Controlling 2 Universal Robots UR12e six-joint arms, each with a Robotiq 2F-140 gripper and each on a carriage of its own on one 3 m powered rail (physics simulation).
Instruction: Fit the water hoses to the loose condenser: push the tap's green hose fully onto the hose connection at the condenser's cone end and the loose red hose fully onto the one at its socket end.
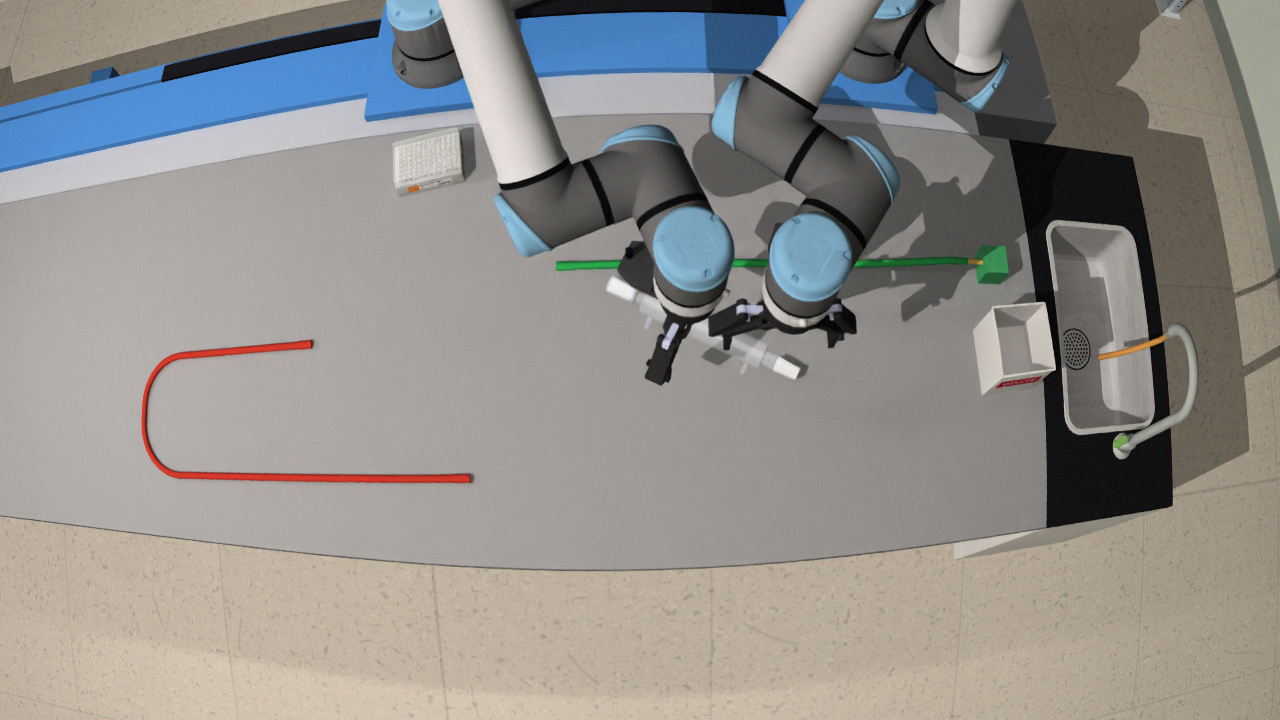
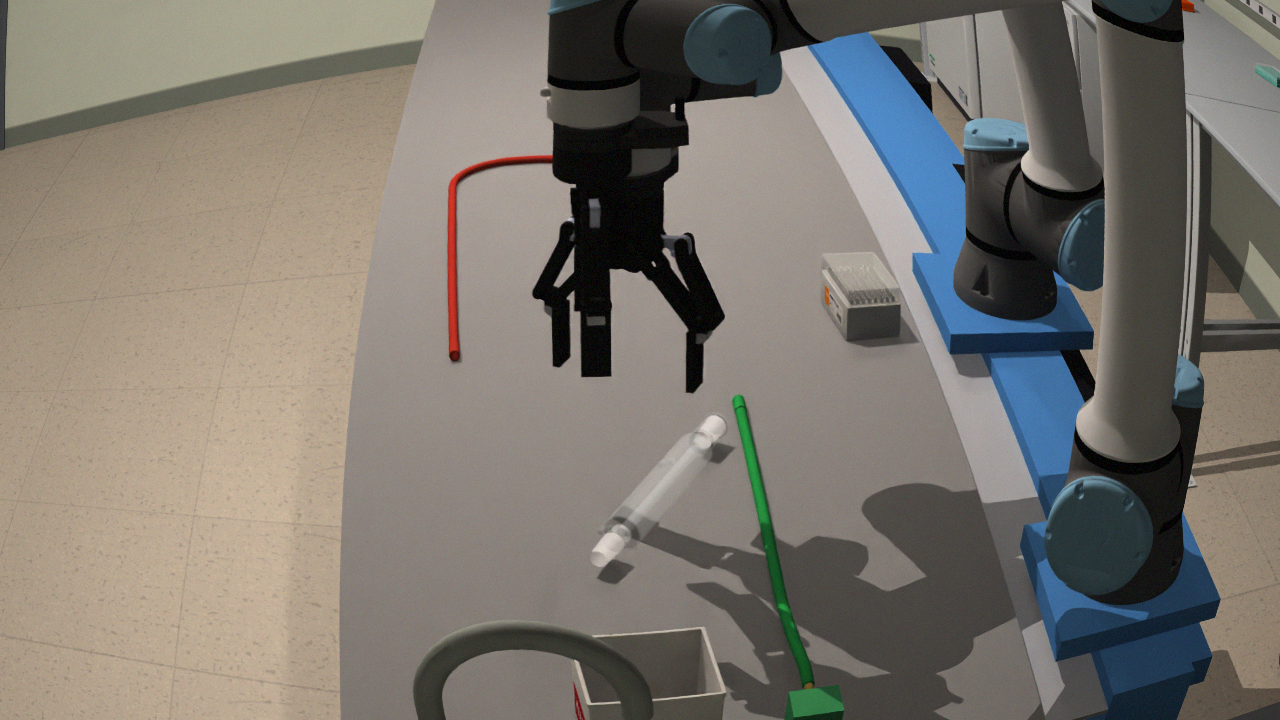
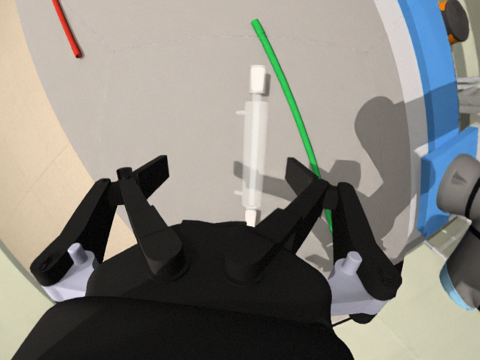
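Observation:
The clear condenser (image 1: 742, 351) (image 2: 662, 488) (image 3: 255, 150) lies loose and slanted on the bench. Its wider white end is near the green hose's free end; two small hose connections stick out on one side. The green hose (image 1: 904, 262) (image 2: 760, 510) (image 3: 295, 107) runs from a green block to a free end beside the condenser. The red hose (image 1: 268, 477) (image 2: 453, 268) (image 3: 66, 30) lies in a U, apart from it. My right gripper (image 1: 644, 313) (image 2: 626, 376) (image 3: 226, 166) is open and empty above the condenser. My left gripper (image 1: 781, 335) is open and empty above its narrower end.
The green block (image 1: 991, 265) (image 2: 814, 702) stands near an open white waste box (image 1: 986, 349) (image 2: 648, 640) and the sink (image 1: 1136, 295) with its curved tap. A tip rack (image 1: 427, 161) (image 2: 861, 295) stands near the rail. Both wrists are close together.

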